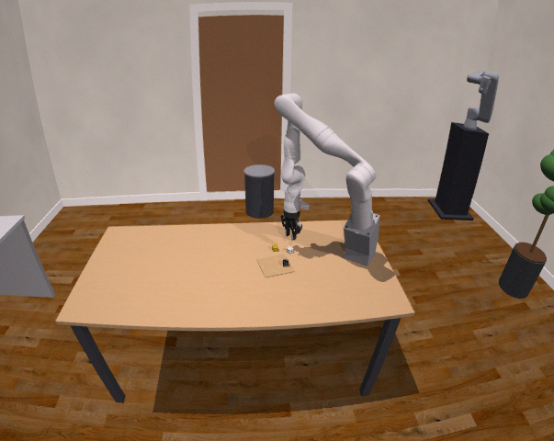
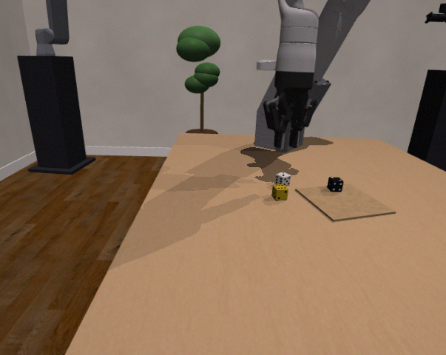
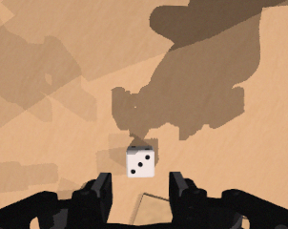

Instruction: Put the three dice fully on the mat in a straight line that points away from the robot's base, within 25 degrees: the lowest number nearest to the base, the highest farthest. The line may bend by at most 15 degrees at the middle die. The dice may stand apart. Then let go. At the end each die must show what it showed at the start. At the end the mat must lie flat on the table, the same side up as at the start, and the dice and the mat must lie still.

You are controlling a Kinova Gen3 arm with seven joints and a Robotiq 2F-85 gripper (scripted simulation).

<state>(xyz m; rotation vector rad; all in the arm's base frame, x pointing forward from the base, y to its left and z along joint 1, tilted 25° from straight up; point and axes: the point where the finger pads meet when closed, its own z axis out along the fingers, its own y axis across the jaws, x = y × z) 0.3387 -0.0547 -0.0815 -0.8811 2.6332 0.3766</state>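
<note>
Now: the white die 9 cm below my hand. The rest, counted from my hand: yellow die 7 cm ahead, 1 cm to the right, 9 cm below; tan mat 7 cm ahead, 12 cm to the left, 10 cm below; black die 2 cm ahead, 11 cm to the left, 9 cm below.
</note>
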